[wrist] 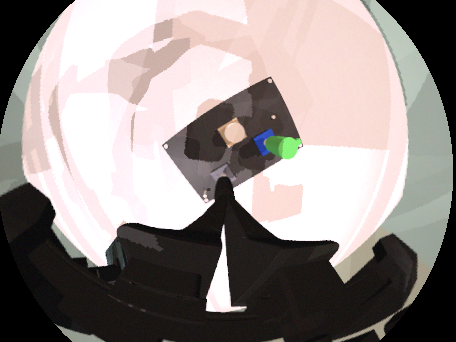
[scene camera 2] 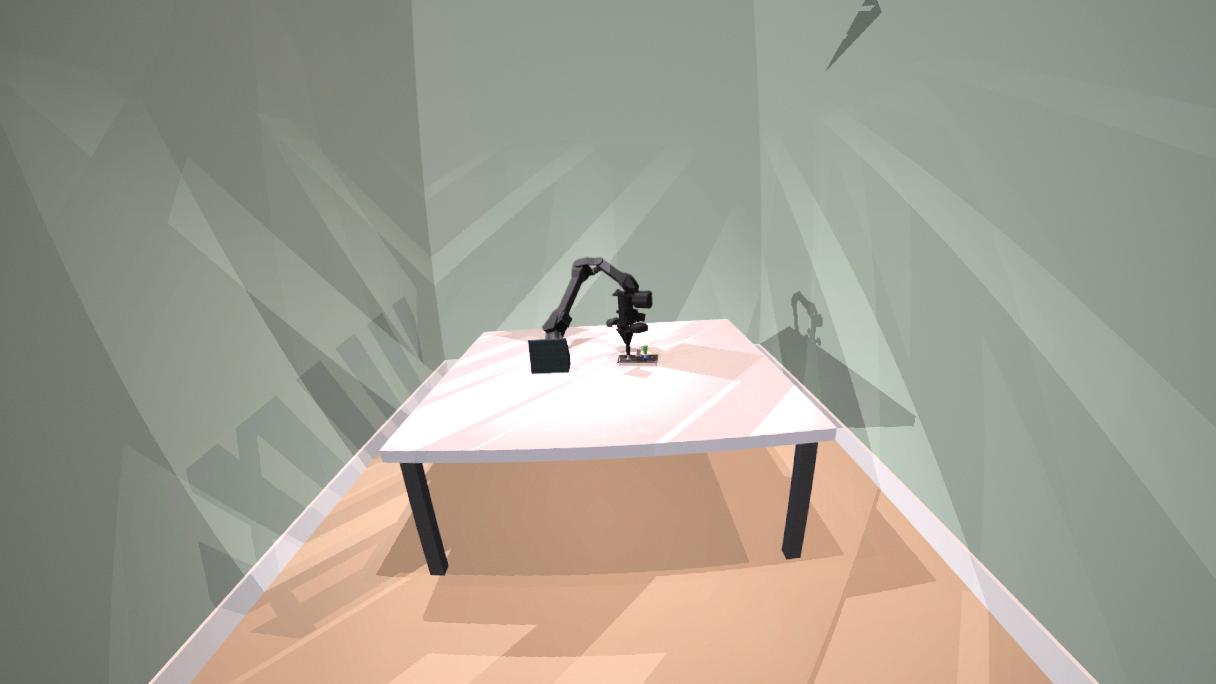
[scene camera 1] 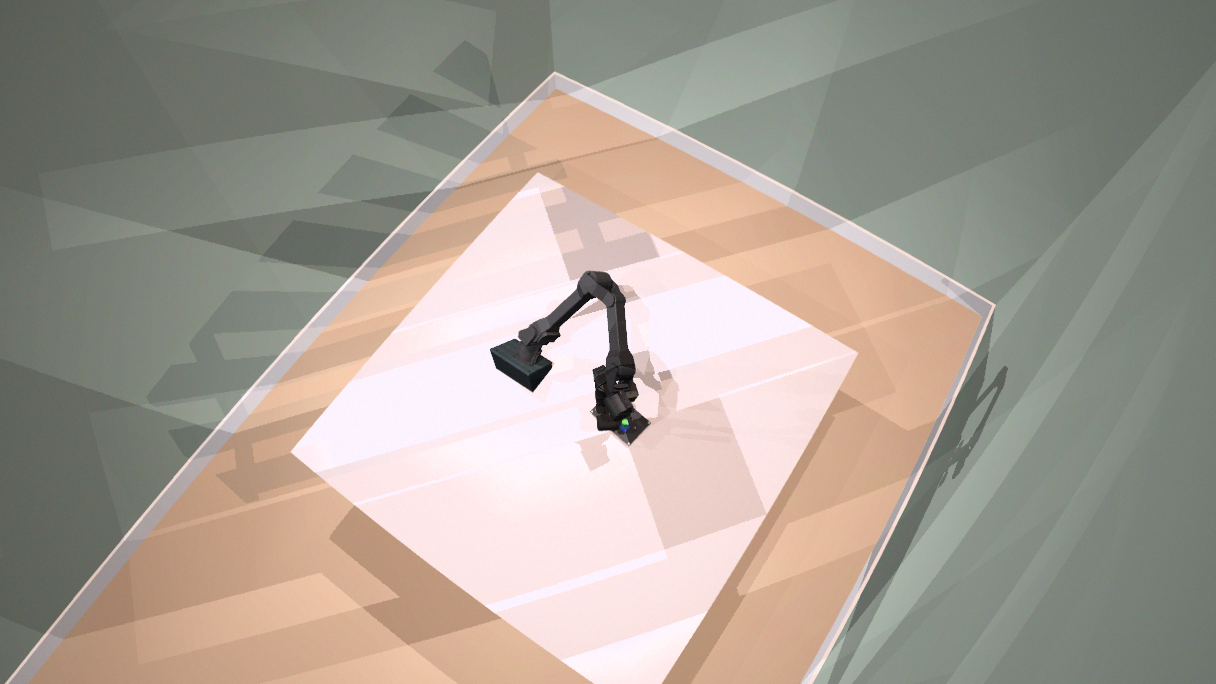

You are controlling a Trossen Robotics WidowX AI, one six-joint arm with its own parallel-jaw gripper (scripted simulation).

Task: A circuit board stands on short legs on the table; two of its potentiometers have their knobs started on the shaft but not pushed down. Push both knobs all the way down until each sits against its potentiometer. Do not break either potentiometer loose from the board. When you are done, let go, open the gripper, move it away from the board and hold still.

Observation:
In view: my gripper [scene camera 2: 628, 346].
My gripper also shows in the wrist view [wrist: 225, 199].

